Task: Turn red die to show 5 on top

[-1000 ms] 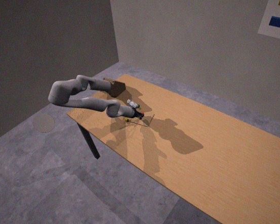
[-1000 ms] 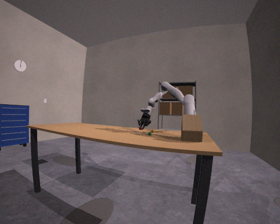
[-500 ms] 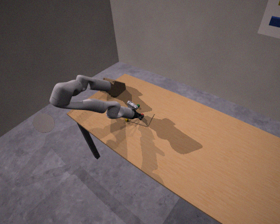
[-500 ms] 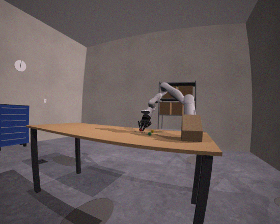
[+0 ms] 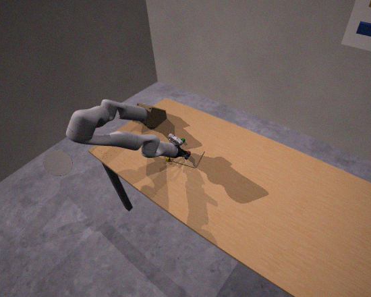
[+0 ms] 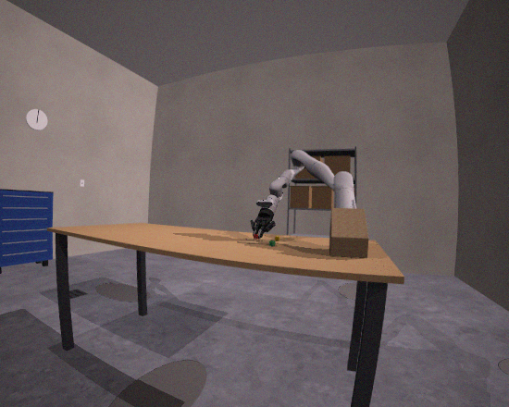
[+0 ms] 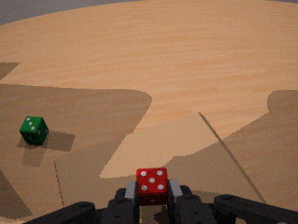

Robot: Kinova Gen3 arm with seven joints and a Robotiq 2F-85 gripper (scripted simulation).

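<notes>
My hand is 2 cm to the right of the red die and 1 cm above it. From my hand the other things lie so: tan mat 3 cm below, 1 cm to the left, 1 cm ahead; then yellow die 8 cm to the right, 7 cm behind, 2 cm below; then green die 11 cm behind, 9 cm to the left, 2 cm below.
</notes>
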